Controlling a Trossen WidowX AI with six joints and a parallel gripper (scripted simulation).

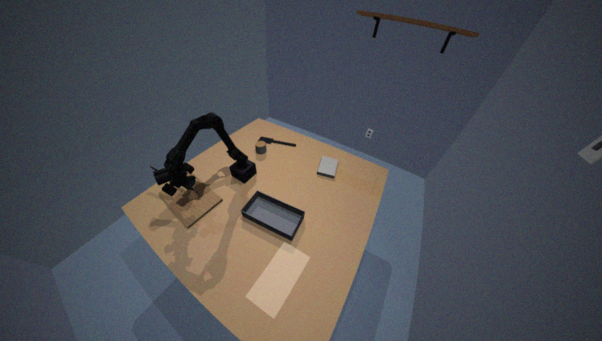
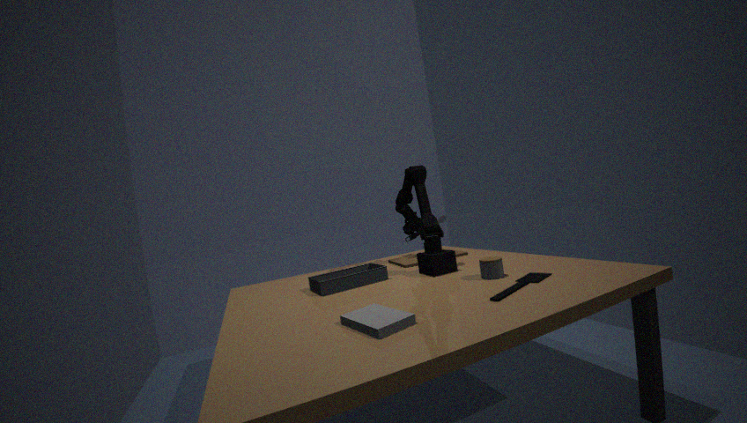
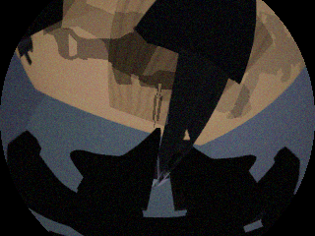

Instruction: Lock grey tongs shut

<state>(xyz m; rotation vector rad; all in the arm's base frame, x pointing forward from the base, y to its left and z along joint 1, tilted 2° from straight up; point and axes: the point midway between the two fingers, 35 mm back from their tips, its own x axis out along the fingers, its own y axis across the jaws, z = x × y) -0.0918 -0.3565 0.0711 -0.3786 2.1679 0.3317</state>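
My gripper tip is 2 cm short of the wooden board, 1 cm to the right of it and 11 cm above it. From my gripper tip the other things lie so: black spatula: 2 cm behind, 76 cm to the left, 12 cm below; roasting tin: 48 cm ahead, 27 cm to the left, 9 cm below; flat grey block: 48 cm ahead, 81 cm to the left, 11 cm below.
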